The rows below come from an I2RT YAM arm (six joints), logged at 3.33 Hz.
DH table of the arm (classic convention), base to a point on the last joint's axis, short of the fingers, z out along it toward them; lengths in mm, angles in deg. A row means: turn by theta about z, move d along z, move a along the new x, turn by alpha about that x. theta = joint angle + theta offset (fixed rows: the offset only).
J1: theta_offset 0  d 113.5  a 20  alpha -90
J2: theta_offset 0  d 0  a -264  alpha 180
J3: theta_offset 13.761  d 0  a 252.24  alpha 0
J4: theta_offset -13.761  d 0  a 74  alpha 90
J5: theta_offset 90  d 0  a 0  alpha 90
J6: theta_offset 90  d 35.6  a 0  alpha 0
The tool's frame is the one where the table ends.
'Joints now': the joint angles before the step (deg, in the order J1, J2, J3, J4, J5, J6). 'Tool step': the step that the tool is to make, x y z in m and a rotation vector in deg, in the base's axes. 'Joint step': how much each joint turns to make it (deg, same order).
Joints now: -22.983, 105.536, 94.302, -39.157, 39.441, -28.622
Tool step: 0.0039, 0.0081, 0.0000, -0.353, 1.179, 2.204
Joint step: 1.262, -0.009, -0.023, 0.062, -0.004, -1.580
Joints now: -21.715, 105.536, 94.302, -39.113, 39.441, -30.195
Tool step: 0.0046, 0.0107, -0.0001, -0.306, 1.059, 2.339
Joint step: 1.641, -0.007, -0.013, -0.083, 0.066, -1.245
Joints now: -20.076, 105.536, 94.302, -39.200, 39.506, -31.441
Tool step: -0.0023, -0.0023, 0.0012, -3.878, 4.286, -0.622
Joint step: -0.137, -0.005, -0.009, -0.123, 4.258, -3.853
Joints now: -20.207, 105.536, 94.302, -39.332, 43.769, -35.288
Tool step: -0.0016, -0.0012, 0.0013, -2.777, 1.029, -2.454
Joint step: -0.001, 0.006, 0.008, -0.023, 3.845, 0.020
